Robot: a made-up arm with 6 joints. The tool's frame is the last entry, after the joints.
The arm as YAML. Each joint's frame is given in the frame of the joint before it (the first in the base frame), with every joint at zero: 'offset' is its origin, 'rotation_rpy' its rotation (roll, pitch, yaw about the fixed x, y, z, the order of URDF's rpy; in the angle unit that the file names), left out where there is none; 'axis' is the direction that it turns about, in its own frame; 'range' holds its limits. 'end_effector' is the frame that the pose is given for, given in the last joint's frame.
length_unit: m
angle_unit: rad
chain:
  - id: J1
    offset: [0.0, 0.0, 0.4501]
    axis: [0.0, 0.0, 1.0]
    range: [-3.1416, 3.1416]
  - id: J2
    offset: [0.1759, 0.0, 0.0]
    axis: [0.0, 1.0, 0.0]
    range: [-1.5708, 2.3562]
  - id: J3
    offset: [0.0, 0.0, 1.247]
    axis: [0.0, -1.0, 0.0]
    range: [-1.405, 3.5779]
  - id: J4
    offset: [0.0, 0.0, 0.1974]
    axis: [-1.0, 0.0, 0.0]
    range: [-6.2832, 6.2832]
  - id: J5
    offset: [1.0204, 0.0, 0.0]
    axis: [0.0, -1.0, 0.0]
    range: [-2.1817, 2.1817]
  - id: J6
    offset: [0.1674, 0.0, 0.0]
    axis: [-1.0, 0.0, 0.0]
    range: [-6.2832, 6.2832]
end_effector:
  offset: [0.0, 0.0, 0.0]
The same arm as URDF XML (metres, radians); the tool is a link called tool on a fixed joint. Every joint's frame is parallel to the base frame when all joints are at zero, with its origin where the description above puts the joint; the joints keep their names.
<robot name="arm">
<joint name="J1" type="revolute"><parent link="base_link"/><child link="link1"/><origin xyz="0 0 0.4501" rpy="0 0 0"/><axis xyz="0 0 1"/><limit lower="-3.1416" upper="3.1416"/></joint>
<joint name="J2" type="revolute"><parent link="link1"/><child link="link2"/><origin xyz="0.1759 0 0" rpy="0 0 0"/><axis xyz="0 1 0"/><limit lower="-1.5708" upper="2.3562"/></joint>
<joint name="J3" type="revolute"><parent link="link2"/><child link="link3"/><origin xyz="0 0 1.247" rpy="0 0 0"/><axis xyz="0 -1 0"/><limit lower="-1.405" upper="3.5779"/></joint>
<joint name="J4" type="revolute"><parent link="link3"/><child link="link4"/><origin xyz="0 0 0.1974" rpy="0 0 0"/><axis xyz="-1 0 0"/><limit lower="-6.2832" upper="6.2832"/></joint>
<joint name="J5" type="revolute"><parent link="link4"/><child link="link5"/><origin xyz="1.0204 0 0" rpy="0 0 0"/><axis xyz="0 -1 0"/><limit lower="-2.1817" upper="2.1817"/></joint>
<joint name="J6" type="revolute"><parent link="link5"/><child link="link6"/><origin xyz="0.1674 0 0" rpy="0 0 0"/><axis xyz="-1 0 0"/><limit lower="-6.2832" upper="6.2832"/></joint>
<joint name="tool_joint" type="fixed"><parent link="link6"/><child link="tool"/><origin xyz="0 0 0" rpy="0 0 0"/></joint>
<link name="base_link"/>
<link name="link1"/>
<link name="link2"/>
<link name="link3"/>
<link name="link4"/>
<link name="link5"/>
<link name="link6"/>
<link name="tool"/>
</robot>

